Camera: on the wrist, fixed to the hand. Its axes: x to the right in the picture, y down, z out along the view.
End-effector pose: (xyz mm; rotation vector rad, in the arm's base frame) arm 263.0 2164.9 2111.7 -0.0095 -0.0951 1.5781
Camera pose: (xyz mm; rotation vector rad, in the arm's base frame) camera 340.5 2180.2 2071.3 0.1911 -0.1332 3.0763
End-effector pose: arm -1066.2 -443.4 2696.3 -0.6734 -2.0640 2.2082
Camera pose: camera -1080.9 -387.7 2763.7 1.3359 0.7235 -1.4192
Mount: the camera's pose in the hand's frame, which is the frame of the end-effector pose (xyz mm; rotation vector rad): 12.3 -74.7 -46.2 0.1227 -0.1704 1.4945
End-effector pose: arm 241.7 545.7 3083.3 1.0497 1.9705 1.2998
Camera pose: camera 176.0 516.2 3031.5 -2.4783 -0.8162 -1.3901
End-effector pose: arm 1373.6 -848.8 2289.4 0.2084 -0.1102 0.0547
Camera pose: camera 1395.5 -911.6 2230.7 0.2139 -0.4148 1.5363
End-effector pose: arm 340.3 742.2 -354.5 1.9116 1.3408 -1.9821
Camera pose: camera 328.7 822.6 -318.8 1.7261 -0.3520 -1.2689
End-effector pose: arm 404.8 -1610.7 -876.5 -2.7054 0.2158 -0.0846
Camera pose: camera 423.0 -1564.4 -803.1 -1.7763 1.9183 0.5276
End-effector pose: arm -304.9 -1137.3 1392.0 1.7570 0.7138 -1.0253
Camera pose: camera -344.9 -1065.8 1358.0 1.6495 -0.7717 -0.1294
